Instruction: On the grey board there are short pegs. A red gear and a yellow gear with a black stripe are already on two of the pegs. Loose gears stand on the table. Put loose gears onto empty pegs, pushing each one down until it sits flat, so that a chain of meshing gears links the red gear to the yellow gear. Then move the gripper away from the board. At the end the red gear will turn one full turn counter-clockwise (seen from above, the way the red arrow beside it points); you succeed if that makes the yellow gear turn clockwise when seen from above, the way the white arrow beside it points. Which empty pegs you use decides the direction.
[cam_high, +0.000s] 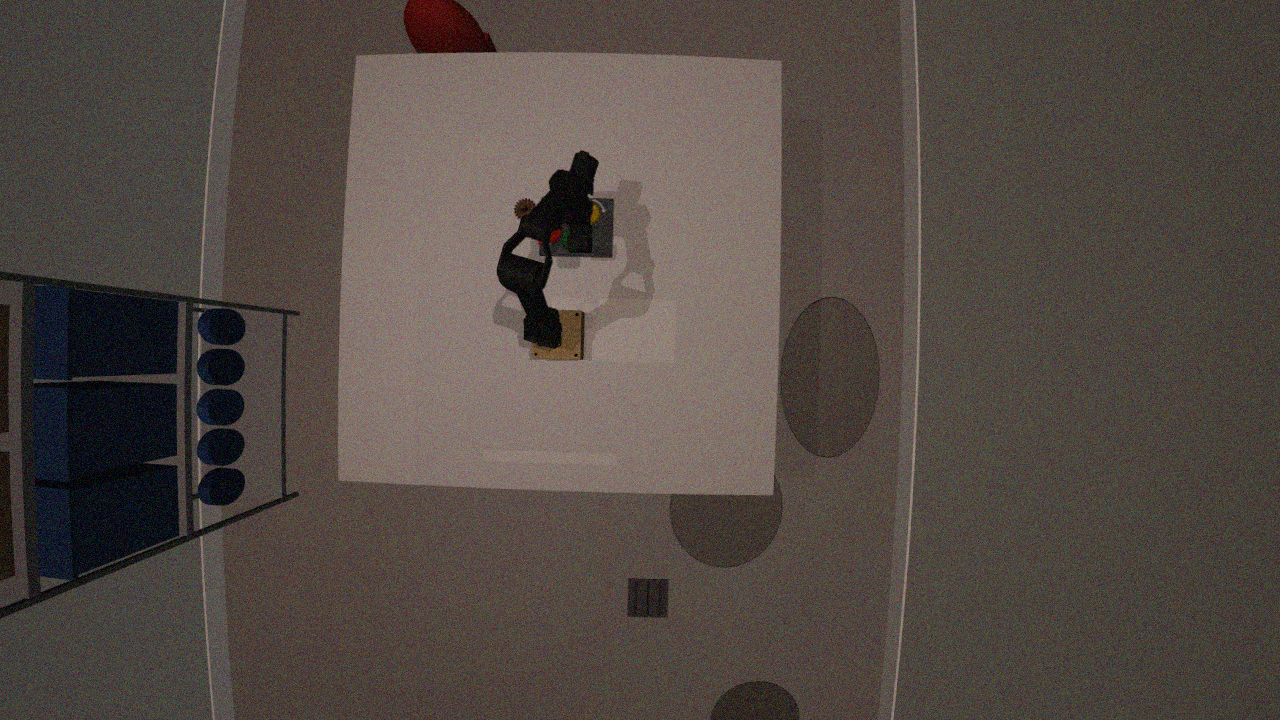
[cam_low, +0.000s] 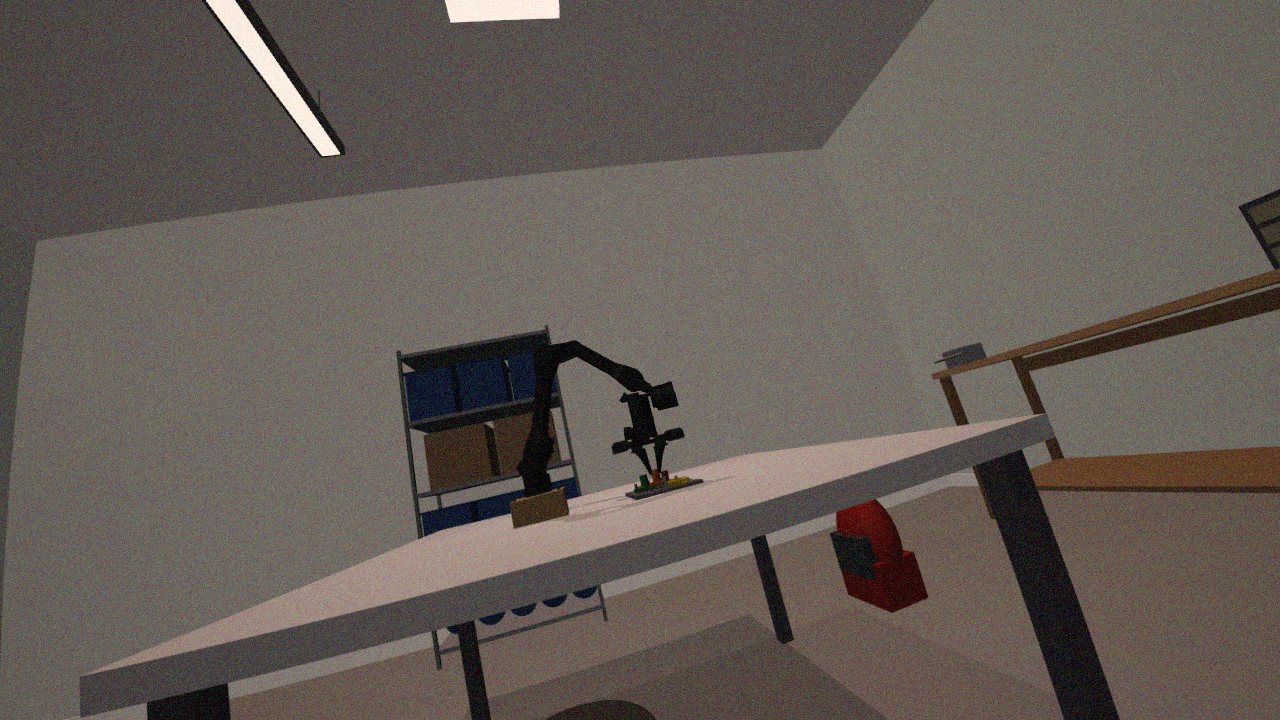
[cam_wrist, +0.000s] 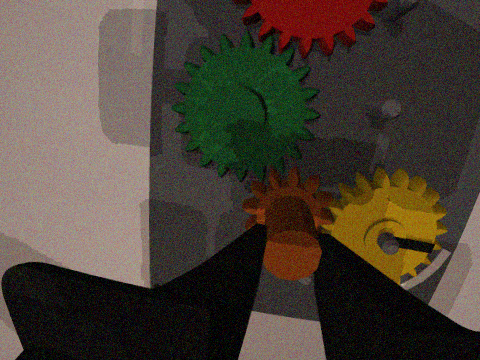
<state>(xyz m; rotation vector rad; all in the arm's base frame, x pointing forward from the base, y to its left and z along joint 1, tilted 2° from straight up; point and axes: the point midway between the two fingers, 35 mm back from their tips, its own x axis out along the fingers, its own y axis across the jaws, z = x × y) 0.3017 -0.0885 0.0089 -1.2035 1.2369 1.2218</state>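
My gripper tip is 10 mm above the small orange gear. Round my gripper tip: red gear: 10 mm behind, 100 mm to the left, 30 mm below; green gear: 30 mm behind, 40 mm to the left, 20 mm below; red arrow: 20 mm behind, 140 mm to the left, 40 mm below.
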